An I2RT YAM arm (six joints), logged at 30 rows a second.
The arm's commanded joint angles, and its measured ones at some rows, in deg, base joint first. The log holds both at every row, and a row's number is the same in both.
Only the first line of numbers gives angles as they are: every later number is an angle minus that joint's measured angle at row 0.
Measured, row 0: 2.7 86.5 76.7 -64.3 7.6 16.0
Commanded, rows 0 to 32: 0.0 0.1 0.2 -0.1 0.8 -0.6; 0.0 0.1 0.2 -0.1 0.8 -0.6; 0.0 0.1 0.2 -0.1 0.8 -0.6; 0.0 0.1 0.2 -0.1 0.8 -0.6; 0.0 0.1 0.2 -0.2 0.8 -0.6; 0.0 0.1 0.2 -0.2 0.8 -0.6; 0.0 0.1 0.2 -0.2 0.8 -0.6; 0.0 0.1 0.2 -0.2 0.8 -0.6; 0.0 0.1 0.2 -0.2 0.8 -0.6; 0.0 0.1 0.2 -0.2 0.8 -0.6; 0.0 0.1 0.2 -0.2 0.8 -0.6; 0.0 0.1 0.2 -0.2 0.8 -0.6; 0.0 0.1 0.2 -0.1 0.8 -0.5; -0.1 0.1 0.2 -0.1 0.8 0.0; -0.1 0.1 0.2 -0.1 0.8 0.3; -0.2 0.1 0.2 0.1 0.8 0.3; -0.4 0.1 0.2 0.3 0.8 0.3; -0.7 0.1 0.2 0.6 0.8 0.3; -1.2 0.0 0.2 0.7 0.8 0.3; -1.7 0.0 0.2 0.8 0.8 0.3; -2.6 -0.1 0.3 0.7 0.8 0.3; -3.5 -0.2 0.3 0.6 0.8 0.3; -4.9 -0.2 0.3 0.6 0.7 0.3; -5.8 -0.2 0.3 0.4 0.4 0.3; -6.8 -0.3 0.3 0.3 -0.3 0.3; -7.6 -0.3 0.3 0.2 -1.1 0.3; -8.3 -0.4 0.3 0.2 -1.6 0.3; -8.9 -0.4 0.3 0.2 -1.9 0.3; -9.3 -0.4 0.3 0.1 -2.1 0.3; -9.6 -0.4 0.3 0.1 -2.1 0.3; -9.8 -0.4 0.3 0.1 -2.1 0.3; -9.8 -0.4 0.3 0.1 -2.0 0.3; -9.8 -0.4 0.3 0.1 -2.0 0.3
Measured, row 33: -9.5 0.0 0.0 0.2 -1.2 0.1
